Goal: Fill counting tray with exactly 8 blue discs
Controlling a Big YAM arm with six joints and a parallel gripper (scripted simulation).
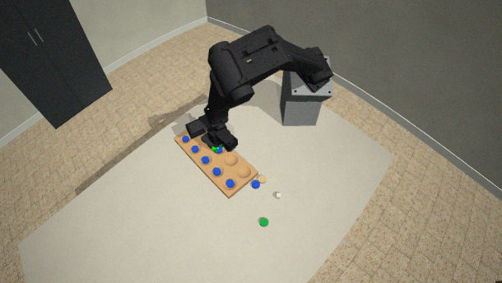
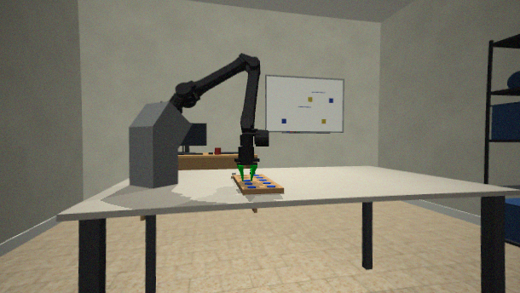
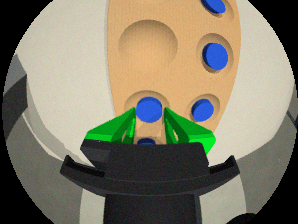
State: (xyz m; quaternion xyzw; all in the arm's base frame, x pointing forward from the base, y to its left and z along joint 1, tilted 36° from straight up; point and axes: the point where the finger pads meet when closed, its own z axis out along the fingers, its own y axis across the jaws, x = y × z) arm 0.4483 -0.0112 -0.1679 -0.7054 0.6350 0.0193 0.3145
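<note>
The wooden counting tray lies 30 mm ahead of my hand, 10 mm to the left of it and 20 mm below it. Also, from my hand: green disc 20 mm ahead, 360 mm to the left, 20 mm below; tan disc 80 mm behind, 210 mm to the left, 20 mm below; small white cube 90 mm behind, 300 mm to the left, 20 mm below.
</note>
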